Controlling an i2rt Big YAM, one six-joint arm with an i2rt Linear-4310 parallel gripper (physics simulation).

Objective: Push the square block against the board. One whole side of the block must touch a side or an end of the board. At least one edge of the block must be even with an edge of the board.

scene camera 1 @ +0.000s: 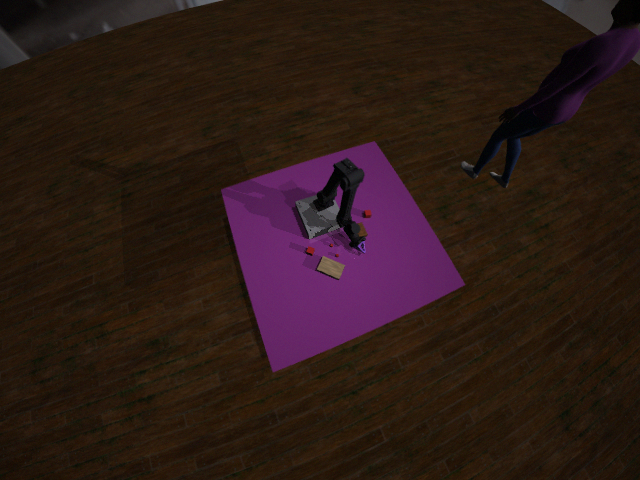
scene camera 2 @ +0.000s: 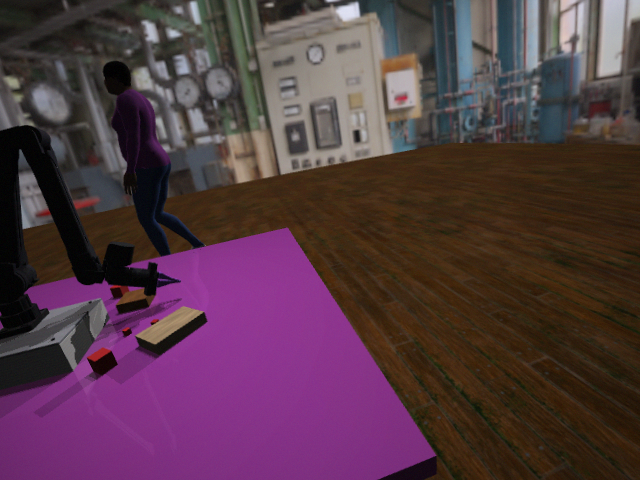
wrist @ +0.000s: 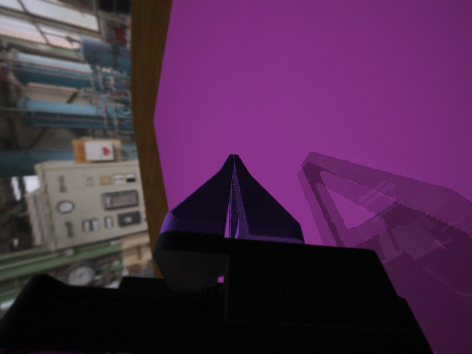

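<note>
The square block, brown wood, lies flat on the purple table, partly hidden by the arm in the scene camera 1 view. The board is a pale wooden rectangle lying flat and apart from the block, nearer the table's front in the scene camera 1 view. My gripper is shut and empty, with its purple fingers raised above the table. Its wrist is over the block's edge in the scene camera 1 view, and the fingertips reach beyond the block. Block and board do not show in the wrist view.
A red cube lies behind the block. Another red cube lies left of the board. Two tiny red cubes lie between base and board. The grey arm base stands behind them.
</note>
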